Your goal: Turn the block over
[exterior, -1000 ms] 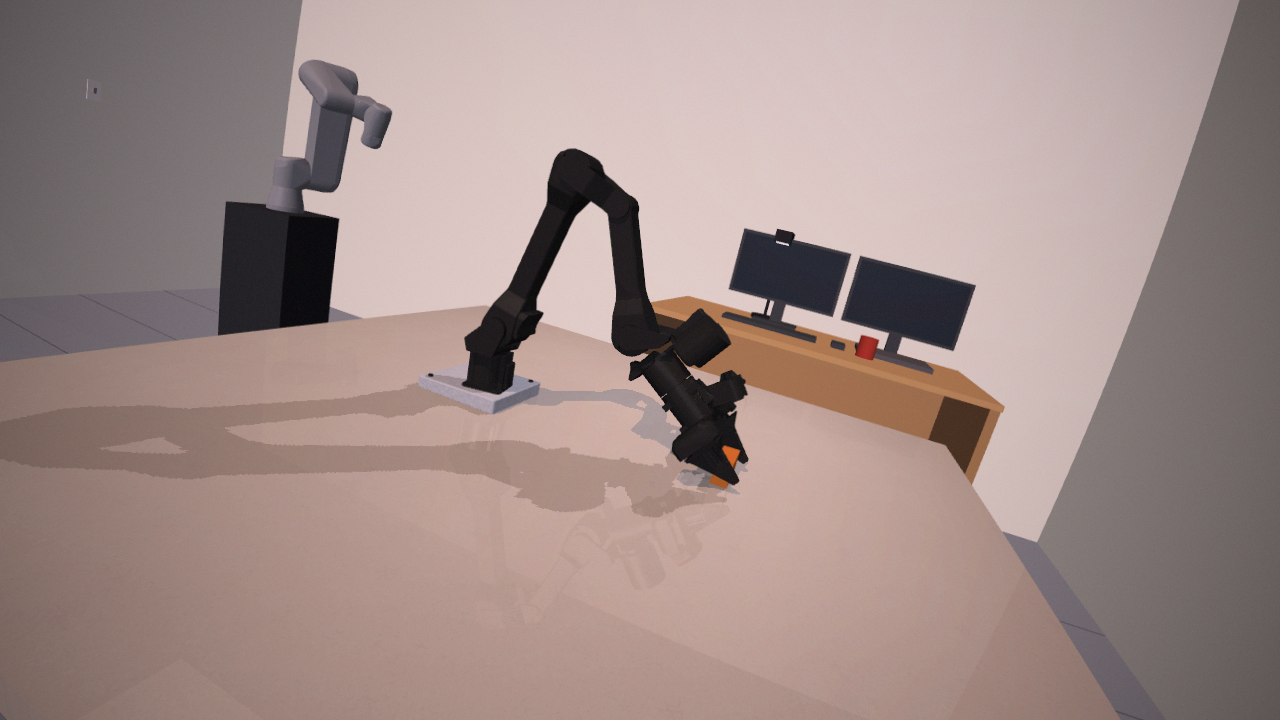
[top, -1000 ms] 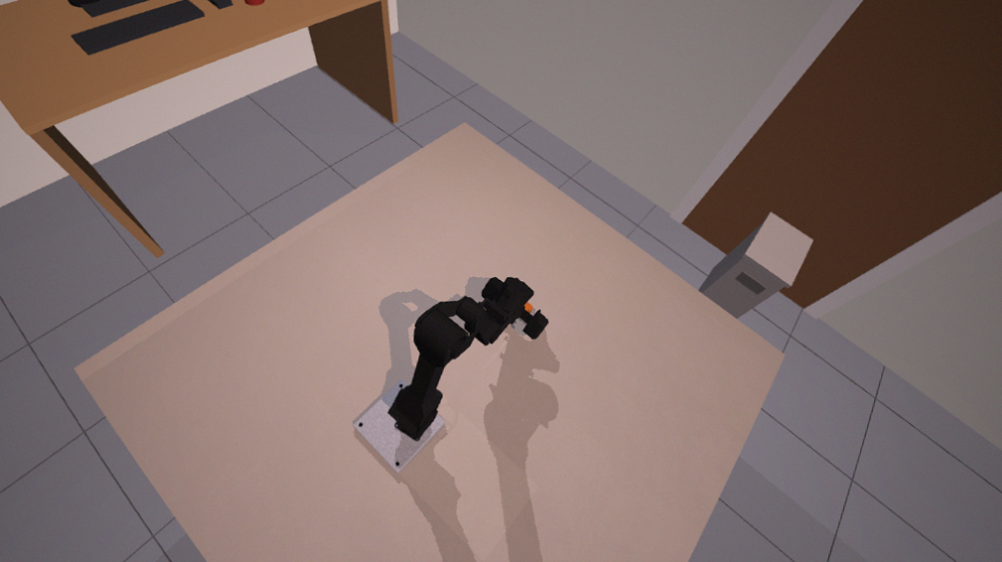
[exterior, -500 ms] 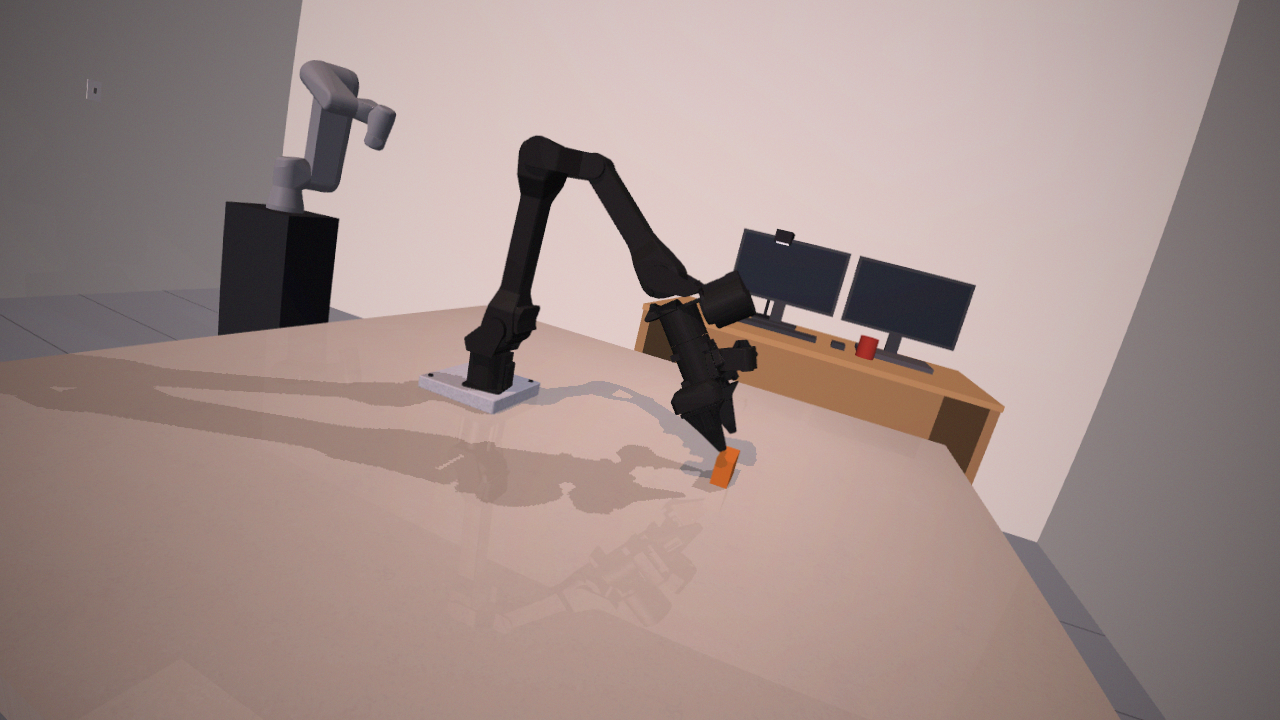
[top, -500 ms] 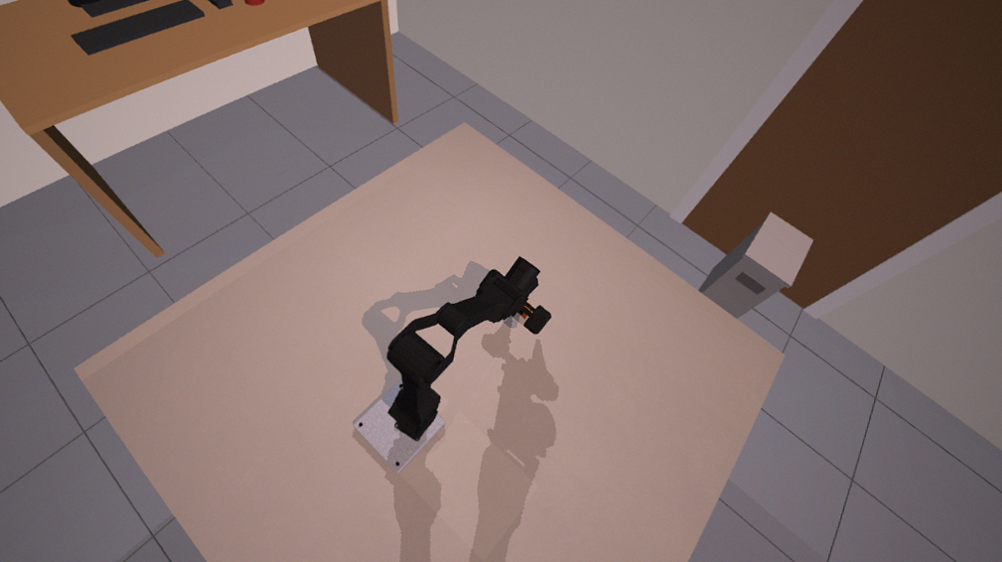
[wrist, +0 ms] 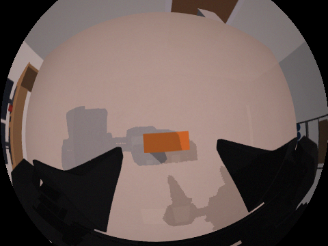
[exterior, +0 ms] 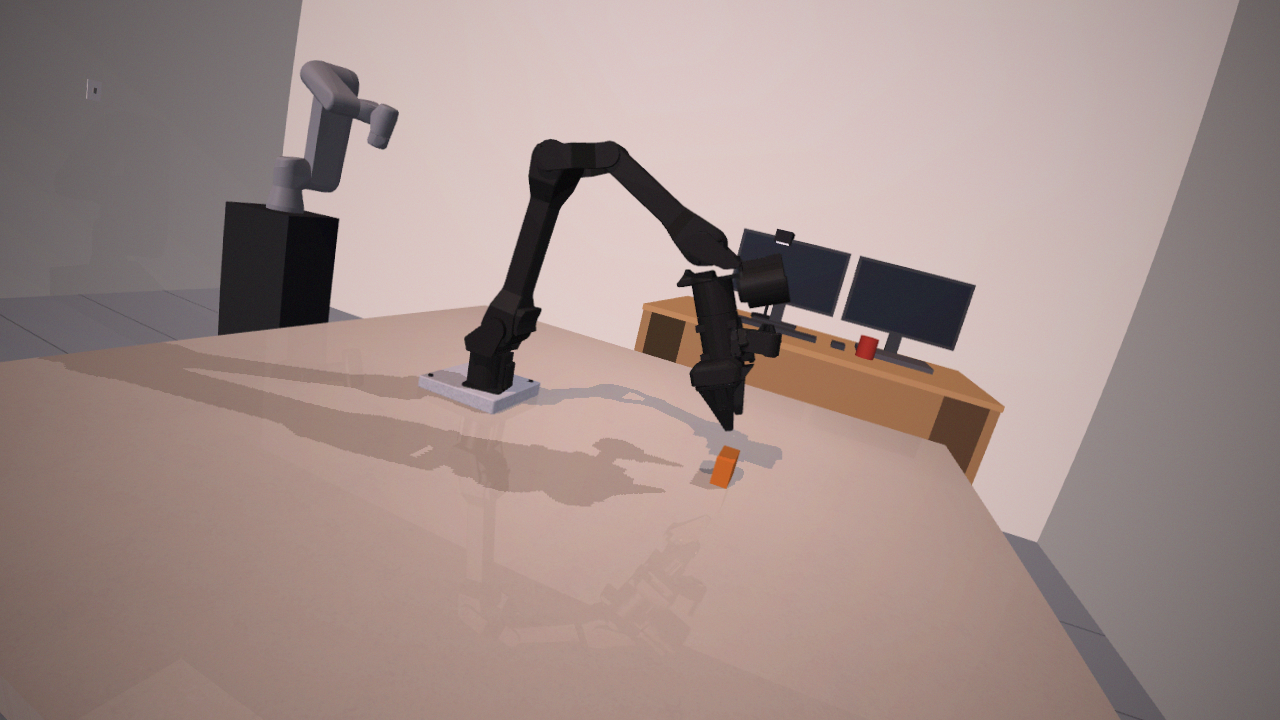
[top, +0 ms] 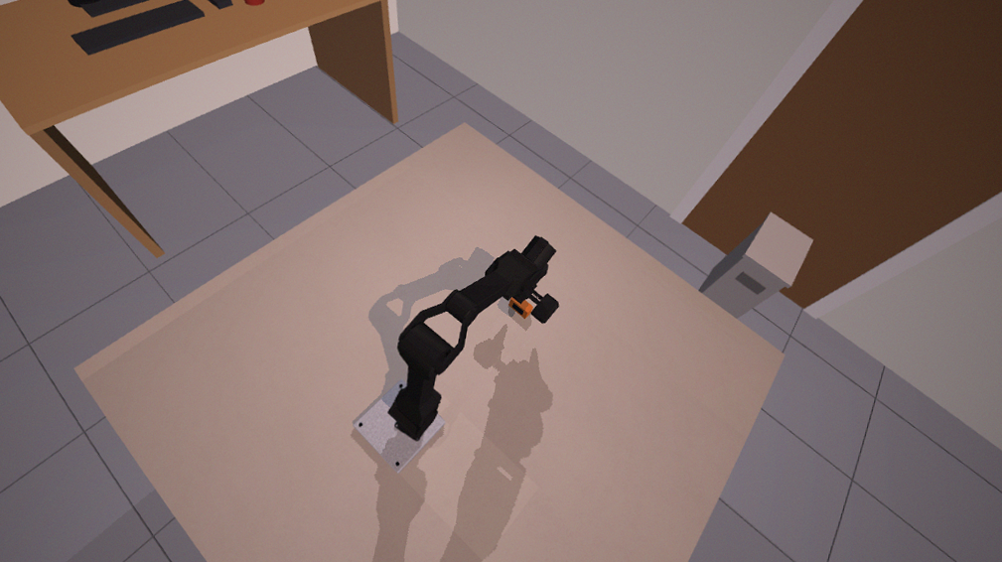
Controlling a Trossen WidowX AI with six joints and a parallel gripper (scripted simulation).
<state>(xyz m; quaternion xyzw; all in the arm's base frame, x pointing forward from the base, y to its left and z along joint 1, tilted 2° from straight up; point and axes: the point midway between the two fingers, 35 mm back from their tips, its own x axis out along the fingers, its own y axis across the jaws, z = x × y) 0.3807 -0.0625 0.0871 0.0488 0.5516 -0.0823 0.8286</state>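
Right now my gripper tip is 70 mm above the orange block.
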